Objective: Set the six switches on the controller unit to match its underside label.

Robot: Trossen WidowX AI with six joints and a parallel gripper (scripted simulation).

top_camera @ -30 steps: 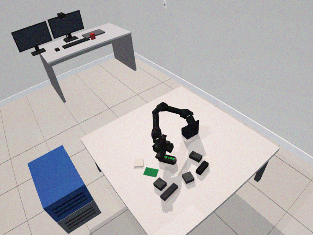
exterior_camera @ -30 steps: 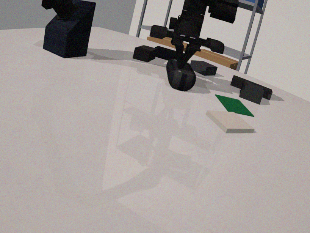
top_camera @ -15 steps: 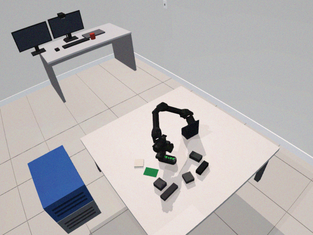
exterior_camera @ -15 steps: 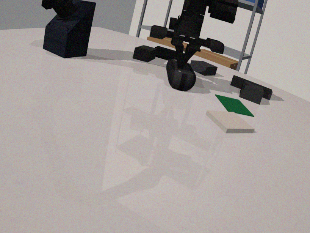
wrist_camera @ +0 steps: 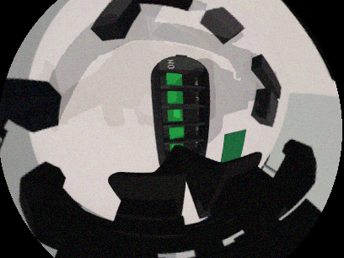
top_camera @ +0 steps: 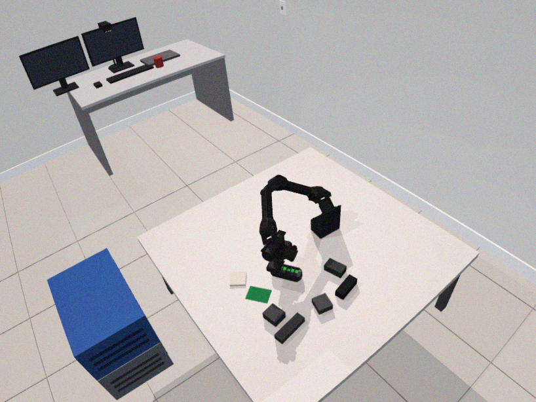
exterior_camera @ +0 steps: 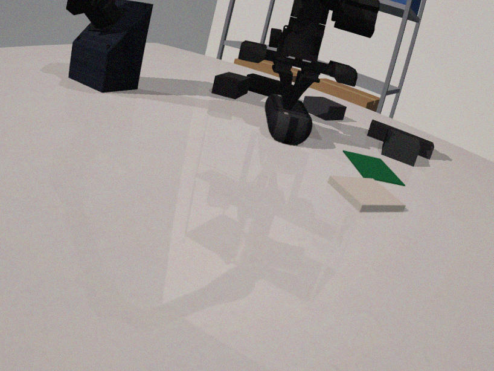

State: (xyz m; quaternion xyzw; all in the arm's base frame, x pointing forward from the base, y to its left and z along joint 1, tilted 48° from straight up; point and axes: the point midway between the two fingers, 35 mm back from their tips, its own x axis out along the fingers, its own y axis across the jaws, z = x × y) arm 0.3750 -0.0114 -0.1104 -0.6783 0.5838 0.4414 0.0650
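Right now the green board is 160 mm ahead of my gripper tip, 30 mm to the left of it and 40 mm below it. From my gripper tip the other things lie so: beige tile: 180 mm ahead, 100 mm to the right, 40 mm below.
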